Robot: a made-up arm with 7 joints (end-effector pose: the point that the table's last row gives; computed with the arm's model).
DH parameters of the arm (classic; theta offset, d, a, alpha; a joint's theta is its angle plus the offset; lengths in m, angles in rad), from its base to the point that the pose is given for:
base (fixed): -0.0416 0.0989 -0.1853 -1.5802
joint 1: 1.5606 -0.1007 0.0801 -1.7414
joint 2: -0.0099 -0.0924 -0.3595 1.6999
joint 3: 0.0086 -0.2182 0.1 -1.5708
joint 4: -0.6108 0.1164 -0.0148 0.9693
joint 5: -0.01 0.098 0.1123 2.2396
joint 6: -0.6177 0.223 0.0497 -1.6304
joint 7: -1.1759 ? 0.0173 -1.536
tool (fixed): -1.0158 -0.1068 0 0
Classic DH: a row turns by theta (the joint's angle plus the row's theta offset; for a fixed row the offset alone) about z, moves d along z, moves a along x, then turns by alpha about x.
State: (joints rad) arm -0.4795 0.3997 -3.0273 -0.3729 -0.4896 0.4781 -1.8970
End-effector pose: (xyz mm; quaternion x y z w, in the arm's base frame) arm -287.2 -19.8 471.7 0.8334 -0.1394 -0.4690 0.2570
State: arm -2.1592 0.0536 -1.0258 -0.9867 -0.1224 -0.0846 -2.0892
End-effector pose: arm -438.0 -171.2 91.9 0.7486 0.0264 -0.6624 0.0119
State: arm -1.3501 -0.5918 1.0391 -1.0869 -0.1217 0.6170 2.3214
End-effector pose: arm -289.2 -214.8 279.0 0.3879 -0.7202 0.5158 0.2547
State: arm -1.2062 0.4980 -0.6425 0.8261 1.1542 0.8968 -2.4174
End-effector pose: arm -273.6 -345.3 166.9 0.0092 0.0095 0.5020 0.8648
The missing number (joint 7, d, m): -0.0256
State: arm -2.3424 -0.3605 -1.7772 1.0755 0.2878 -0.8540 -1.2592
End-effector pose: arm -575.5 -353.1 217.3 0.2089 -0.8055 0.5122 0.2125
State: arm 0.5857 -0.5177 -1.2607 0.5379 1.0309 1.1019 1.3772
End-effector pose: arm 133.3 -388.0 -265.7 -0.4337 -0.2725 0.5415 0.6666
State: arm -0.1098 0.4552 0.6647 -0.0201 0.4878 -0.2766 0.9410
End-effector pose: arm -214.2 -162.0 143.1 -0.4208 -0.0034 0.9016 0.1000
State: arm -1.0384 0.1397 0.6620 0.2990 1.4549 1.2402 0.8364
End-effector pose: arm -412.8 -350.1 -81.3 -0.5624 -0.1412 0.6607 0.4767
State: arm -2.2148 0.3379 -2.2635 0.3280 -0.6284 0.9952 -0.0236
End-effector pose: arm -543.2 -118.0 -139.6 -0.6511 0.0462 0.2263 0.7230
